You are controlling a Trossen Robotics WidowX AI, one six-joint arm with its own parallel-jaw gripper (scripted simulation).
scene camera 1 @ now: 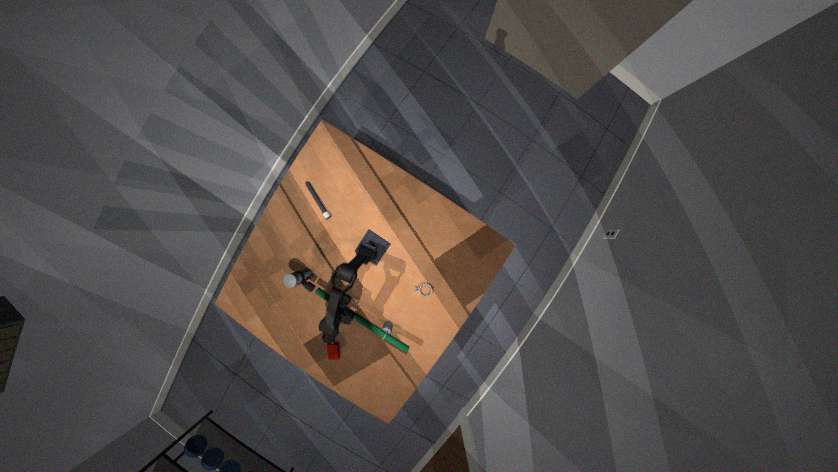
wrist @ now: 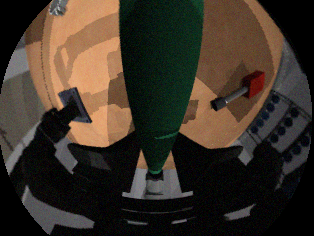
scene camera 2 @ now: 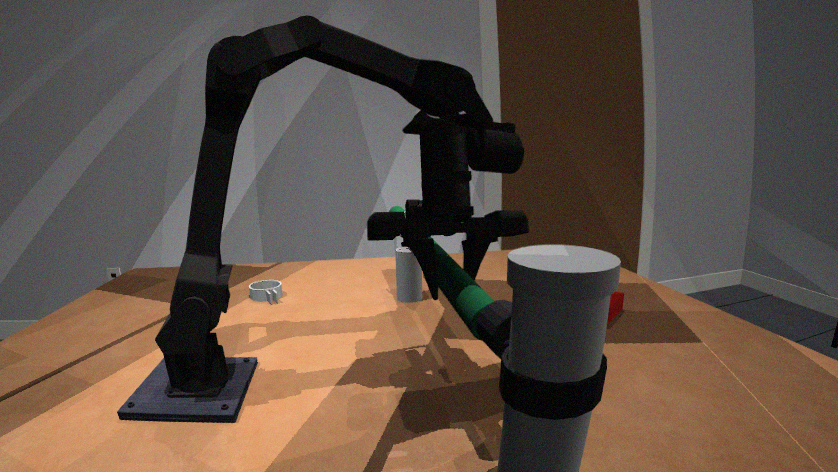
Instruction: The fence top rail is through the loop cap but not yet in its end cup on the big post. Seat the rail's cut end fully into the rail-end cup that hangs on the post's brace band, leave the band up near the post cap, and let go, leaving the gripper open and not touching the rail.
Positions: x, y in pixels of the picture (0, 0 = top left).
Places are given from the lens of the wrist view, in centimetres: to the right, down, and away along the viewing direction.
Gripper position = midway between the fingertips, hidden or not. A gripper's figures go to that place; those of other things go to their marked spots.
gripper [wrist: 156, 129]: 0, 1, 10
green top rail [wrist: 160, 53]: 0, -2, 1
red-headed tool [wrist: 252, 83]: 27, -10, 9
The marked spots on the green top rail and the red-headed tool are 29 cm apart.
